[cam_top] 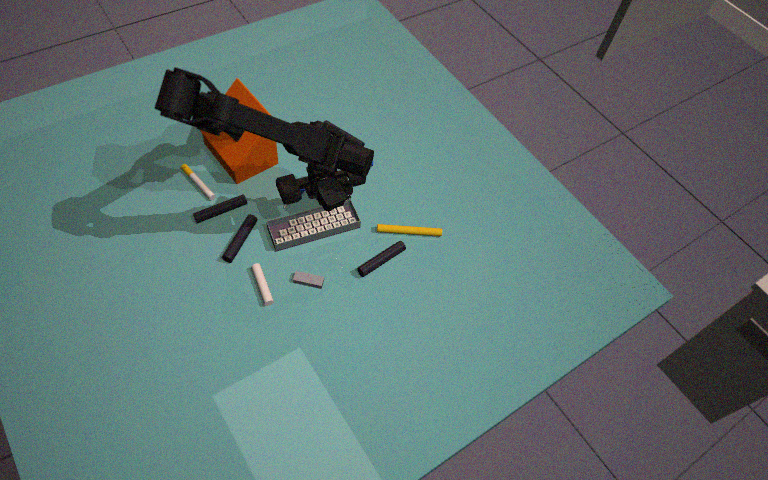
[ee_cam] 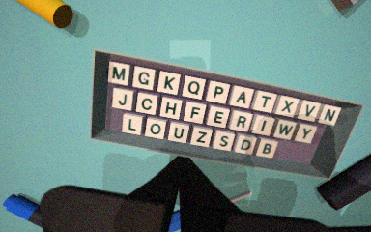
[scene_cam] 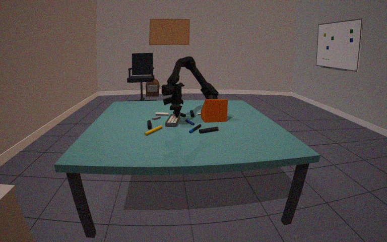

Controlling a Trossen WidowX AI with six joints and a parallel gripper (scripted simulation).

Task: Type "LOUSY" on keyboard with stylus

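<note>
Now: gripper tip 8 cm past the stylus, 3 cm above it and 2 cm to the left of it. Also, from my gripper tip: grey block (13 cm to the right, 12 cm ahead, 3 cm below); blue-tipped pen (16 cm to the left, 6 cm behind, 3 cm below); yellow cylinder (17 cm ahead, 12 cm to the left, 3 cm below).
</note>
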